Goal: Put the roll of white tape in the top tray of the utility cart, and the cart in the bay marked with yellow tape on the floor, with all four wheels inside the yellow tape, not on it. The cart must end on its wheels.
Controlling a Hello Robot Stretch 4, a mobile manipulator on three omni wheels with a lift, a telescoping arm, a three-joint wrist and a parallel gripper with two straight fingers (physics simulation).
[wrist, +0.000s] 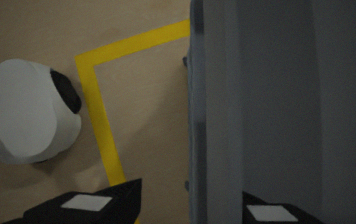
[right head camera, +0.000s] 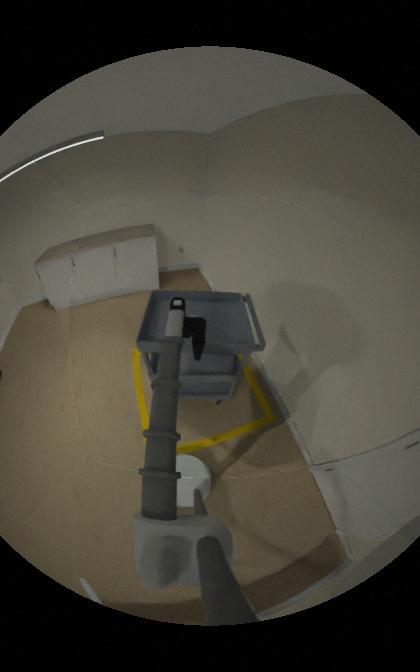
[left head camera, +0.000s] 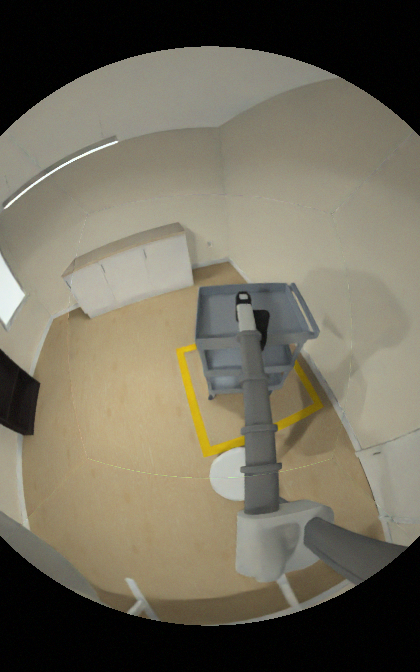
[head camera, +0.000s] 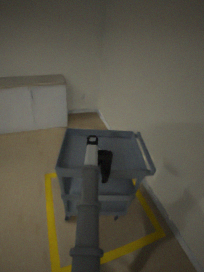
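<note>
The grey-blue utility cart [head camera: 125, 152] [left head camera: 217, 312] [right head camera: 225, 320] [wrist: 280, 100] stands upright over the bay of yellow tape [head camera: 52, 220] [left head camera: 193, 400] [right head camera: 220, 438] [wrist: 100, 117]. Its two near wheels show inside the tape lines in the head view. Its far wheels are hidden, so their place relative to the tape cannot be told. My gripper [head camera: 104, 181] [left head camera: 263, 346] [right head camera: 198, 357] [wrist: 180, 197] is open at the cart's near rim. In the wrist view its fingertips are apart, with the rim between them. The roll of white tape cannot be made out; my arm and wrist hide part of the top tray.
My round white base [left head camera: 226, 472] [right head camera: 195, 475] [wrist: 30, 110] is just outside the near tape line. A wall runs close along the bay's right side. A low white cabinet [head camera: 32, 107] [left head camera: 135, 272] [right head camera: 110, 270] stands at the back left. A dark shelf [left head camera: 17, 395] is at far left.
</note>
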